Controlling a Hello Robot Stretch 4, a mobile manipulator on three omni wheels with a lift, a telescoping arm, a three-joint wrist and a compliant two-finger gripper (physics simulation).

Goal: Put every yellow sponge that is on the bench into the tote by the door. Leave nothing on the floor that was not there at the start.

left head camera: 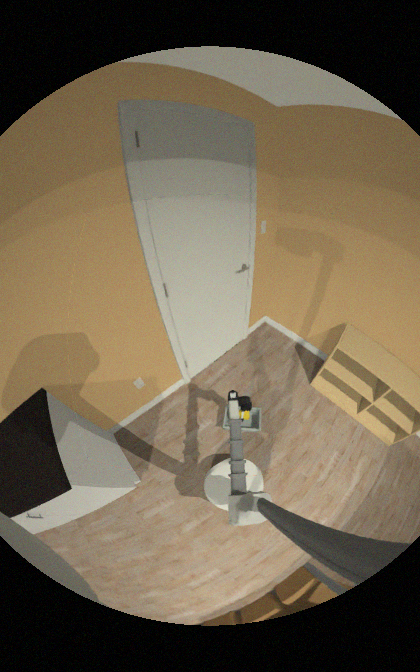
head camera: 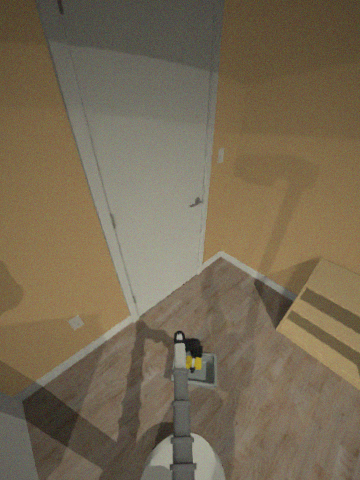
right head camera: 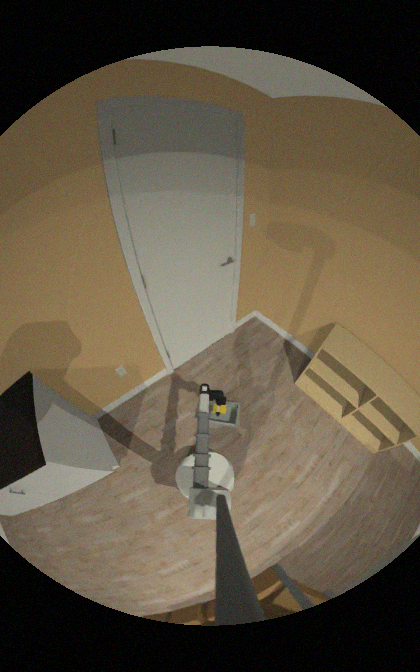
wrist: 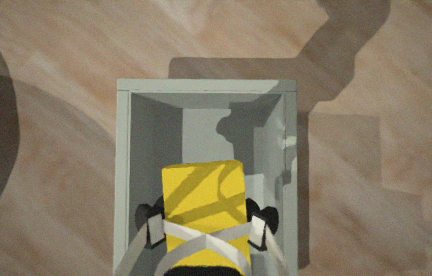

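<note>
A yellow sponge (wrist: 205, 192) (head camera: 198, 362) (left head camera: 244, 415) (right head camera: 219, 409) is held between the two fingers of my gripper (wrist: 207, 212), which is shut on it. The grey-green tote (wrist: 121, 150) (head camera: 216, 371) (left head camera: 260, 420) (right head camera: 238, 415) stands on the floor near the door. In the wrist view the sponge is over the tote's opening, between its side walls, and its far end lies short of the far wall. How deep the sponge is relative to the rim is hard to tell. The bench does not show clearly.
The white door (head camera: 150, 175) (left head camera: 200, 250) (right head camera: 185, 240) is beyond the tote. A wooden shelf unit (head camera: 345, 280) (left head camera: 370, 357) (right head camera: 357, 357) stands against the right wall. A white cabinet with a dark top (left head camera: 30, 450) (right head camera: 17, 430) stands at the left.
</note>
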